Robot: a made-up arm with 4 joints.
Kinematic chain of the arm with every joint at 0, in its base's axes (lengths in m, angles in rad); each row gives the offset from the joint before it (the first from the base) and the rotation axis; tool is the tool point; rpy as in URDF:
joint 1: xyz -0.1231 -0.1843 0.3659 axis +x
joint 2: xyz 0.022 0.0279 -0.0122 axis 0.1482 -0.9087 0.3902
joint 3: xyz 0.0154 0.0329 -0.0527 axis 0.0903 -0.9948 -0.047
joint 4: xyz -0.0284 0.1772 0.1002 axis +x
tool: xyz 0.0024 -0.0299 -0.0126 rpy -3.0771 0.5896 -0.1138
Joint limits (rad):
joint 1: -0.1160..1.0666
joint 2: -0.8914..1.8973
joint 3: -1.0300..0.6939
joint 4: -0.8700..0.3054
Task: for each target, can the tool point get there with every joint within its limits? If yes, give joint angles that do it. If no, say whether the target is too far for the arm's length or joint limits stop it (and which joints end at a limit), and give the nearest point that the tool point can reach.
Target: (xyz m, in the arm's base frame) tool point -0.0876 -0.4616 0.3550
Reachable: no: joint limits stop it (at a limit: joint 1, joint 4) | nearest point -0.1421 -0.1354 0.5737 | short by 0.396 m
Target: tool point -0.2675 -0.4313 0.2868
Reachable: no: joint limits stop it (at a limit: joint 1, joint 2, joint 4) | nearest point -0.2355 -0.0726 0.2447 | short by 0.363 m
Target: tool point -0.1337 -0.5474 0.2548
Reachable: no: too far | nearest point -0.2151 -0.0738 0.2205 | short by 0.482 m
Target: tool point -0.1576 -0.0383 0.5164
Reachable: yes | joints 0.5759 0.8973 -0.6930 -0.4325
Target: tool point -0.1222 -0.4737 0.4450
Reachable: no: joint limits stop it (at a limit: joint 1, joint 4) | nearest point -0.1508 -0.1363 0.5734 | short by 0.362 m
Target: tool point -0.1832 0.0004 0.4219
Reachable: yes | joints 0.1844 0.9264 -0.3342 -0.0892
